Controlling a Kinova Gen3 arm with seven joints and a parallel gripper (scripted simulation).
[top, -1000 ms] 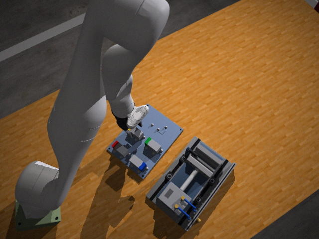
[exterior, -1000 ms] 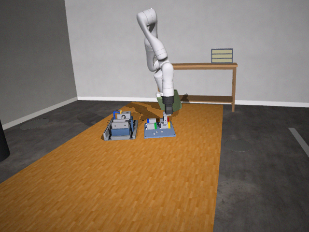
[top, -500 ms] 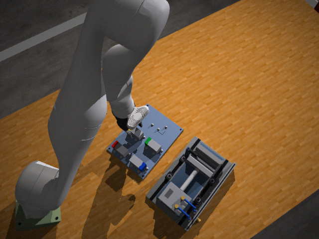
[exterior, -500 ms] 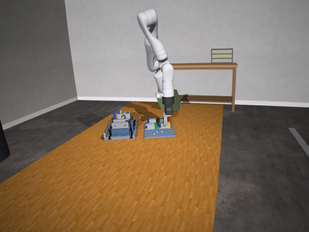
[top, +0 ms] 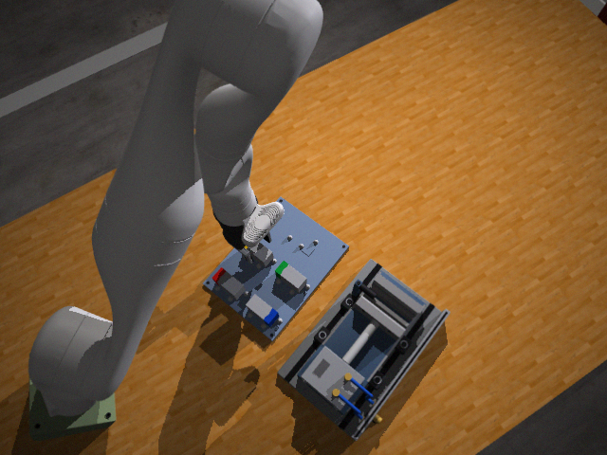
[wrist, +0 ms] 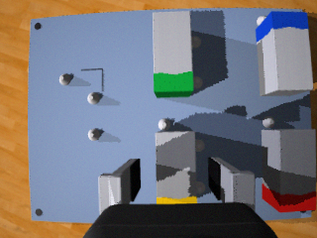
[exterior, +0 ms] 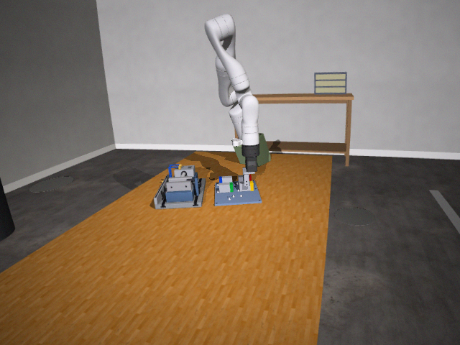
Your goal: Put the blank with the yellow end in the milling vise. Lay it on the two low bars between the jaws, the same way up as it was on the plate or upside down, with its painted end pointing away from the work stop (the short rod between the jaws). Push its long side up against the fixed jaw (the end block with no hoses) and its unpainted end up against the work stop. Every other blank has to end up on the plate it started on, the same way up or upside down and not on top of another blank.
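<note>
Right now the yellow-ended blank is 3 cm below my hand. From my hand the other things lie so: blue plate: 2 cm ahead, 4 cm to the right, 5 cm below; then red-ended blank: 9 cm behind, 3 cm to the right, 3 cm below; then green-ended blank: 3 cm ahead, 8 cm to the right, 3 cm below.
</note>
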